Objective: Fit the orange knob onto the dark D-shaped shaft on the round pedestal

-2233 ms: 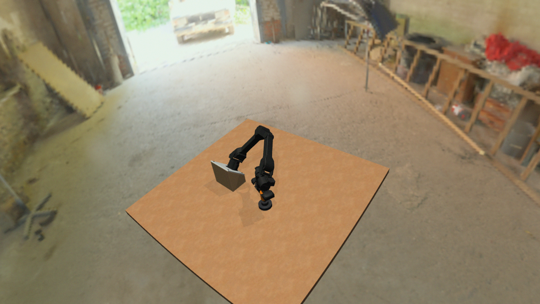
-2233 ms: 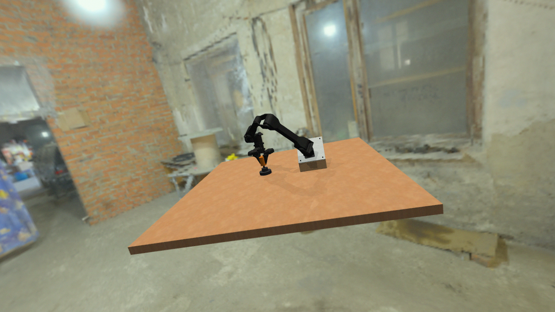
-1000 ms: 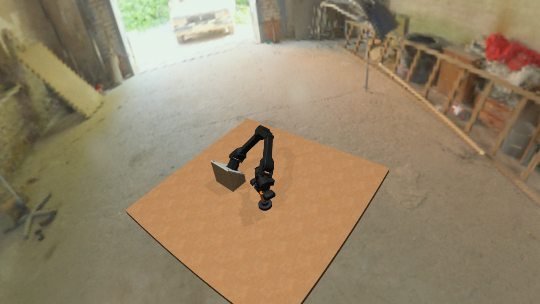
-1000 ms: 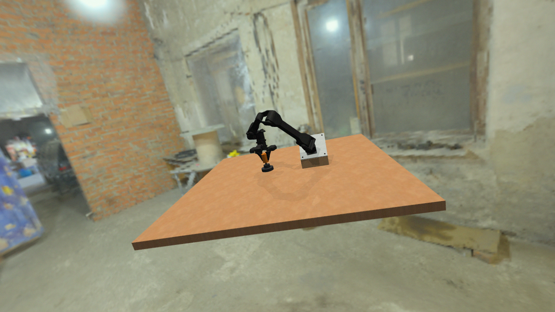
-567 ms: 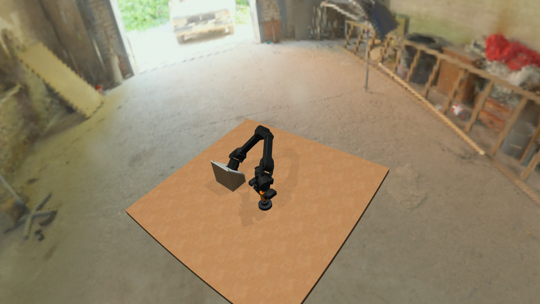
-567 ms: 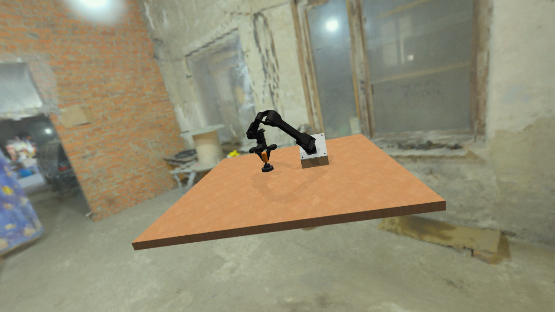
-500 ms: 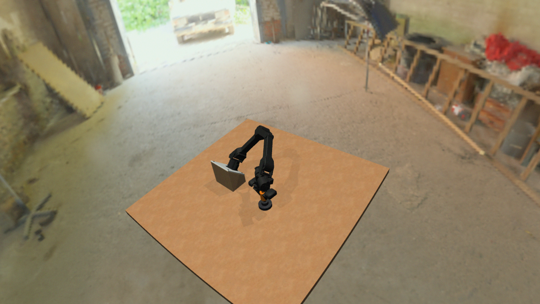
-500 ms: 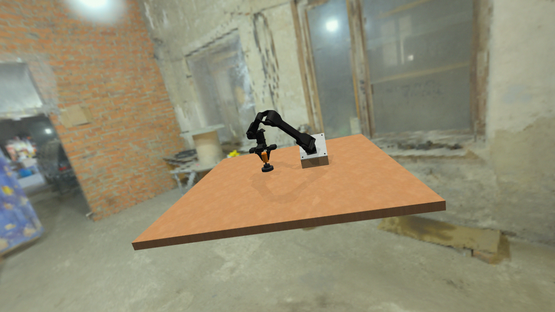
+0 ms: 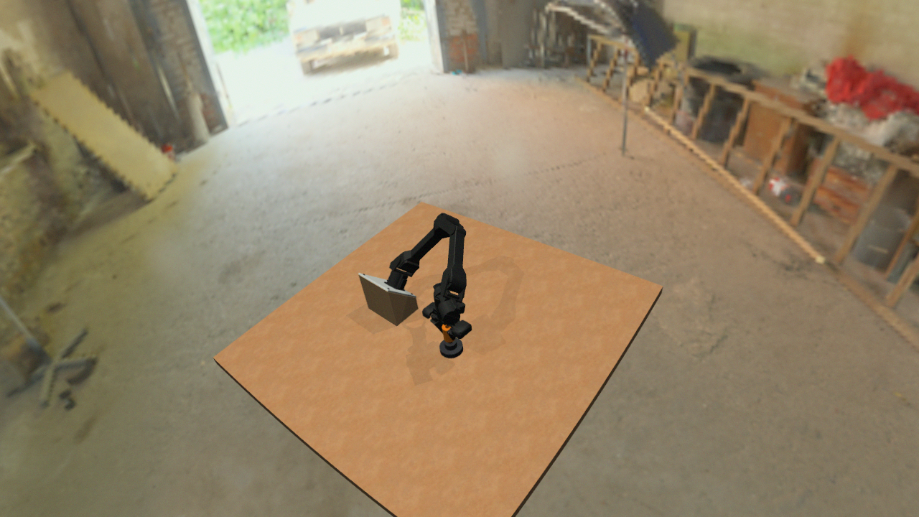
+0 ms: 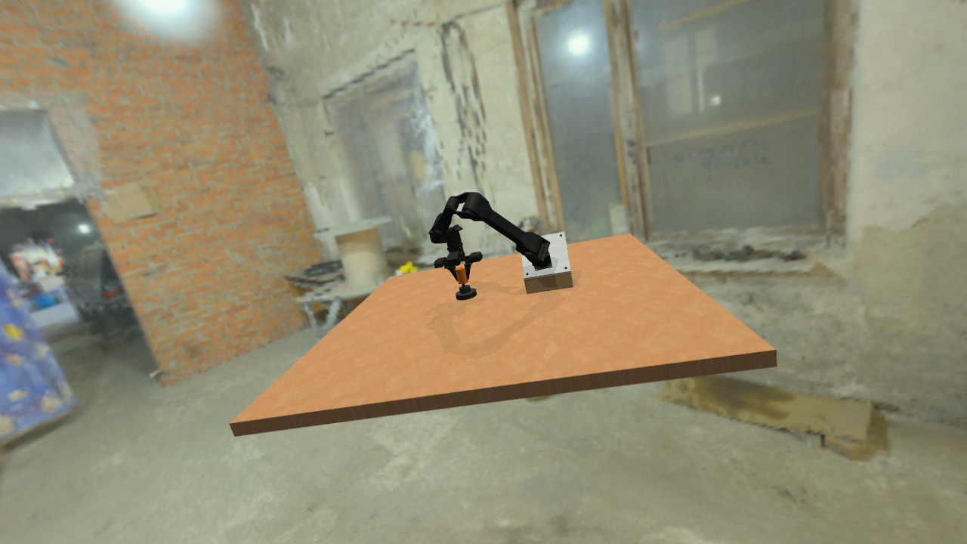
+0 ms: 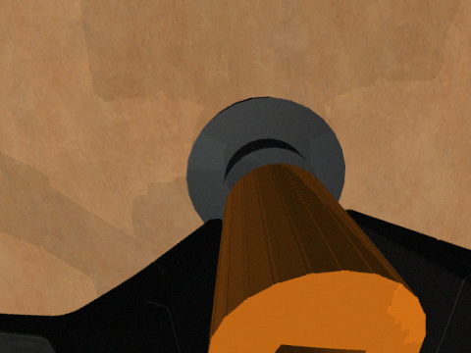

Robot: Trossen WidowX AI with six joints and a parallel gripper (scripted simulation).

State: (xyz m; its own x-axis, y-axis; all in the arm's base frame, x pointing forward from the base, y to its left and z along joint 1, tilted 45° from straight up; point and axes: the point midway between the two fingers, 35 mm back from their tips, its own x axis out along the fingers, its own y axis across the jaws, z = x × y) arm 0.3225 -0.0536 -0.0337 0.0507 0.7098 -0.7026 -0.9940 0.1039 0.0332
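Now: the orange knob 20 mm above my gripper tip. Also, from my gripper tip: pedestal: 40 mm below.
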